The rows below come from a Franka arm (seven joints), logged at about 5 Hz.
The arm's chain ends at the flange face. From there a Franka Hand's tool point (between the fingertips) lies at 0.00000 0.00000 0.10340 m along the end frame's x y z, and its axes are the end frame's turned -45 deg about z.
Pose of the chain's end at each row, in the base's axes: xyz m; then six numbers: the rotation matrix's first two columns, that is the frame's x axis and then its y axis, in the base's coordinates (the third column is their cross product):
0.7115, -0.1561, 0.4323, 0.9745, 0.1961, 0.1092, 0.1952, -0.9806, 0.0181
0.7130, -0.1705, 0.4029, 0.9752, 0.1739, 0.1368, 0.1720, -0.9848, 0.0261
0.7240, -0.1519, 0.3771, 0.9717, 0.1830, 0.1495, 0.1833, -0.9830, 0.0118
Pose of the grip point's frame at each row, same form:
0.7229, -0.1557, 0.3295, 0.5510, 0.8321, 0.0644, 0.8271, -0.5547, 0.0900
0.7274, -0.1707, 0.3005, 0.5679, 0.8193, 0.0783, 0.8112, -0.5734, 0.1152
0.7394, -0.1503, 0.2749, 0.5575, 0.8245, 0.0974, 0.8167, -0.5657, 0.1141

